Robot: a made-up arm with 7 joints. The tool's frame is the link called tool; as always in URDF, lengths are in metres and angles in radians. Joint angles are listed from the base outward. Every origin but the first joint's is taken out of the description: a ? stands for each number. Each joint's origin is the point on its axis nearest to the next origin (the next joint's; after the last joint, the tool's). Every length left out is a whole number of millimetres.
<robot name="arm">
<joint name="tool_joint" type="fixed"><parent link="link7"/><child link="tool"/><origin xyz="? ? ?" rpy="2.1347 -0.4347 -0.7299"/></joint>
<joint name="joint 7" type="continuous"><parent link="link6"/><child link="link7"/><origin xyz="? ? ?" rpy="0 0 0"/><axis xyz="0 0 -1"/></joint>
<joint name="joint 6" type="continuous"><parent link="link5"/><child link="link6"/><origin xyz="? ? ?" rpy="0 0 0"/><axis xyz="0 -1 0"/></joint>
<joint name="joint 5" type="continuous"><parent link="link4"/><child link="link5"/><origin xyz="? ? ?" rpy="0 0 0"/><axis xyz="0 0 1"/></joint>
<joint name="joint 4" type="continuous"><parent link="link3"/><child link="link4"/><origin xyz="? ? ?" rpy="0 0 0"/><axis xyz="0 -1 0"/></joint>
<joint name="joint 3" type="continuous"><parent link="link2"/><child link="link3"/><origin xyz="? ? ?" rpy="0 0 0"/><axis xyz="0 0 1"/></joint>
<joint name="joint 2" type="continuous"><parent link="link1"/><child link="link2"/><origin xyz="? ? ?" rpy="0 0 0"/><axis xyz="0 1 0"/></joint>
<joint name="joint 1" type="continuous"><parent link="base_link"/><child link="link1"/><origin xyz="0.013 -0.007 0.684" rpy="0 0 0"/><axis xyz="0 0 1"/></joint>
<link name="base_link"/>
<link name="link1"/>
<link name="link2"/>
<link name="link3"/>
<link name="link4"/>
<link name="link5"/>
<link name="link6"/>
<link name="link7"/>
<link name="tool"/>
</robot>
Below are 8 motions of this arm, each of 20 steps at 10 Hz.
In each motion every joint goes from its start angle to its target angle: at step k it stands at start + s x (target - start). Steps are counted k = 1, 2, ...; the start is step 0. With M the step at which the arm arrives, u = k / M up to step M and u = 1 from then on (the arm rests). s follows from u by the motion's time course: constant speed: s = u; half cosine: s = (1 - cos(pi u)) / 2; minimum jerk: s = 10 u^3 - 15 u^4 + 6 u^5.
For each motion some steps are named. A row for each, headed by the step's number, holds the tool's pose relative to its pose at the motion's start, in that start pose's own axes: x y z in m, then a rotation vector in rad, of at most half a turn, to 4 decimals.
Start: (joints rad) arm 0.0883 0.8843 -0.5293 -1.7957 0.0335 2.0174 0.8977
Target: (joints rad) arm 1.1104 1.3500 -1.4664 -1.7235 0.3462 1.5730 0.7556
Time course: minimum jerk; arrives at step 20
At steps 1, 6, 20:
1: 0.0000 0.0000 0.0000 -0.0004 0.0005 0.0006
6: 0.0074 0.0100 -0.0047 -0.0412 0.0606 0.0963
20: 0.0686 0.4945 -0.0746 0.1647 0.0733 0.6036

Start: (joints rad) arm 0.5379 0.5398 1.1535 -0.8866 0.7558 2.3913 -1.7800
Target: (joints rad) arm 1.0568 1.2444 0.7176 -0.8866 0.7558 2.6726 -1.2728
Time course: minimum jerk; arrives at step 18
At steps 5, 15, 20:
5: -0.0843 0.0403 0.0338 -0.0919 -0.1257 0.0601
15: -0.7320 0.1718 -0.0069 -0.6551 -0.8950 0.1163
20: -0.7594 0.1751 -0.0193 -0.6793 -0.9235 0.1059

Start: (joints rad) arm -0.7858 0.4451 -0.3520 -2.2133 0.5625 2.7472 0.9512
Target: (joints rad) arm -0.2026 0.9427 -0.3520 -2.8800 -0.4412 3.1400 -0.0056
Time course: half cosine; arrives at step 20
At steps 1, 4, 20:
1: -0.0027 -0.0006 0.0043 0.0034 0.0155 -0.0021
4: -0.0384 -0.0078 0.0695 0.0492 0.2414 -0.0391
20: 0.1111 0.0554 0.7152 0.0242 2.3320 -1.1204

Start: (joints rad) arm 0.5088 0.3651 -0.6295 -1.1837 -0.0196 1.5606 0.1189
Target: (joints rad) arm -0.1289 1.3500 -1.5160 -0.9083 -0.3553 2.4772 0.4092
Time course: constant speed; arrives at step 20
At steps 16, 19, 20:
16: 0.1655 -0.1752 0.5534 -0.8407 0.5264 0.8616
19: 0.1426 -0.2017 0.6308 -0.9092 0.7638 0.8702
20: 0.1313 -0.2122 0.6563 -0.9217 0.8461 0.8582

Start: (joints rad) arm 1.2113 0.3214 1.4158 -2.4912 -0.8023 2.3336 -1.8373
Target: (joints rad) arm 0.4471 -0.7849 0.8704 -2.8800 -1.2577 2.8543 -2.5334
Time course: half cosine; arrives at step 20
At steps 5, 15, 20:
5: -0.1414 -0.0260 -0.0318 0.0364 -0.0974 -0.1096
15: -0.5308 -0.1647 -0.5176 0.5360 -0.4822 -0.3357
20: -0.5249 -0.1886 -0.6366 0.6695 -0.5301 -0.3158

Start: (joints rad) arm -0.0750 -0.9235 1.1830 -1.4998 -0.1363 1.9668 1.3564
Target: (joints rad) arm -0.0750 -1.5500 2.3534 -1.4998 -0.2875 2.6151 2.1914
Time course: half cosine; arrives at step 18
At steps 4, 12, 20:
4: -0.0918 0.1274 0.0108 0.1221 -0.0211 -0.0491
12: -0.4245 0.7022 0.4684 0.4617 -0.0376 -0.5522
20: -0.4396 0.8188 0.7599 0.4010 0.0421 -0.7830

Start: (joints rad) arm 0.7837 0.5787 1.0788 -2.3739 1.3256 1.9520 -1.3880
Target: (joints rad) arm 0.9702 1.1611 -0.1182 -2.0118 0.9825 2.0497 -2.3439
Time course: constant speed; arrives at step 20
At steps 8, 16, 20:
8: 0.0739 0.3003 0.0452 0.0293 0.3086 0.1474
16: -0.0072 0.6443 0.0962 -0.2022 0.5369 0.1603
20: -0.0971 0.8046 0.0873 -0.3754 0.5898 0.0799

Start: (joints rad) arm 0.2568 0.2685 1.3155 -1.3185 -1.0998 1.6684 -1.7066
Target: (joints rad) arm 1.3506 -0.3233 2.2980 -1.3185 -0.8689 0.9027 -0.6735
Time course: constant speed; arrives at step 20
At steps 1, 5, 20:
1: 0.0747 0.0335 -0.0506 -0.0330 0.0365 0.0237
5: 0.3144 0.1397 -0.3295 -0.1460 0.1905 0.1174
20: 0.0305 -0.0030 -1.5867 -0.5250 0.8118 0.4166

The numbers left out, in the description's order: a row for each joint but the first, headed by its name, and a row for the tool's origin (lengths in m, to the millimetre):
tool: 0.029 0.007 0
joint 7: 0.138 0 -0.003
joint 6: -0.026 0.018 0
joint 5: -0.117 0 0.595
joint 4: 0.125 -0.028 0
joint 3: 0.014 0 0.274
joint 2: -0.014 0.009 0

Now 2 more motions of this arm.
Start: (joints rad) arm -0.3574 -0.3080 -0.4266 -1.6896 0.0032 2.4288 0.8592
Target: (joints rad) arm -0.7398 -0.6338 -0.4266 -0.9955 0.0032 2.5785 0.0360
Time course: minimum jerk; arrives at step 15
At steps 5, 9, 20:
5: 0.1269 0.0898 -0.1198 0.2734 0.0401 0.0571
9: 0.3624 0.4223 -0.2893 0.8440 0.2723 0.3237
20: 0.4406 0.7094 -0.3118 1.1538 0.5224 0.6014

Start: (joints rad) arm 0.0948 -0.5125 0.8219 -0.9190 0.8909 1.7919 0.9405
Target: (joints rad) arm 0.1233 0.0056 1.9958 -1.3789 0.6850 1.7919 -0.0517
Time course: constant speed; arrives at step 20
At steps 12, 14, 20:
12: -0.2184 -0.2501 0.3012 -0.2462 0.2385 -0.8683
14: -0.2754 -0.2391 0.3440 -0.2380 0.2589 -1.0410
20: -0.4380 -0.1174 0.4244 -0.1099 0.2852 -1.5780

